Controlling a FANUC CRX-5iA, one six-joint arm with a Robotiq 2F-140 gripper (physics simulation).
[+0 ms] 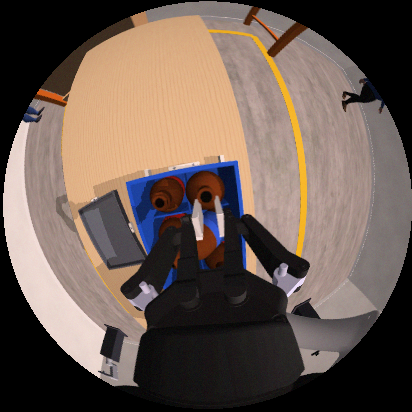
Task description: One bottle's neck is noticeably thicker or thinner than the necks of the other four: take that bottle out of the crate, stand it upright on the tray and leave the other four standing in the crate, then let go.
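Frame: origin at the arm's base, x left, y back, z up, level; metres.
Where they show: gripper, fingertip midpoint: (pixel 207 205).
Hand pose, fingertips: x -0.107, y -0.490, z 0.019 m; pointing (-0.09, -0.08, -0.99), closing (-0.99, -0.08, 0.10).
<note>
After its pixels a point has its place.
The blue crate (pixel 241 192) {x -0.162, y -0.506, z 0.016 m} stands on the table with brown bottles in it. A bottle (pixel 167 192) {x -0.039, y -0.512, z -0.021 m} is at its back left and another bottle (pixel 205 185) {x -0.106, y -0.522, z 0.016 m} at its back right, with their dark mouths showing. A bottle (pixel 169 227) is partly hidden at the left behind a finger, and another bottle (pixel 215 259) {x -0.119, y -0.344, z -0.034 m} at the near right. My gripper (pixel 207 205) {x -0.107, y -0.490, z 0.019 m} is over the crate, shut on a brown bottle with a blue band (pixel 205 248) {x -0.097, y -0.414, z 0.022 m}; the fingers hide its neck. The dark grey tray (pixel 114 232) {x 0.193, y -0.383, z -0.154 m} lies left of the crate, with no bottle on it.
The wooden table (pixel 155 100) {x 0.004, y -0.774, z -0.159 m} stretches beyond the crate. Its right edge runs close beside the crate. The floor has a yellow line (pixel 299 150). A person (pixel 367 93) is far off at the right, and orange-brown posts (pixel 286 40) stand at the top right.
</note>
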